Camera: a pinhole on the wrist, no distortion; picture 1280 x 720 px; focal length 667.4 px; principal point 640.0 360.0 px. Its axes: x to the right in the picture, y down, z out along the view. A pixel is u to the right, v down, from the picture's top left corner.
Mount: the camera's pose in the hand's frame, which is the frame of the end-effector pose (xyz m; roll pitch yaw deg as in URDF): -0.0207 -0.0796 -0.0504 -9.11 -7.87 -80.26
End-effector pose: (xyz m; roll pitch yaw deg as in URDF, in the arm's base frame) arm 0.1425 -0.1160 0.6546 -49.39 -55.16 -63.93
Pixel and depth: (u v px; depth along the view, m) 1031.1 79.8 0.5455
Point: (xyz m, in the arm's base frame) 0.0745 0.4949 0.9134
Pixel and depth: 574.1 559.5 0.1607
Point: 0.1702 -0.0515 0.7412
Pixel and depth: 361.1 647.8 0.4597
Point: 0.5267 0.0009 0.8562
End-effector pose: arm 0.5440 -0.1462 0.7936 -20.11 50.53 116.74
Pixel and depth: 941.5 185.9 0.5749
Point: 0.3851 0.2818 1.2283
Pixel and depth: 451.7 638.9 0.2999
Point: 0.3237 -0.0152 0.8064
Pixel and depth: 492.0 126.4 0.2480
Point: 0.4410 -0.0956 0.9747
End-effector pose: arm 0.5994 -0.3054 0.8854 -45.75 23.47 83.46
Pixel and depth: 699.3 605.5 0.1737
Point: 0.5723 -0.1923 0.9678
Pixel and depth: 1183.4 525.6 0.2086
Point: 0.6420 -0.1249 1.0935
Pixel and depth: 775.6 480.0 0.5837
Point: 0.3273 0.0619 1.2039
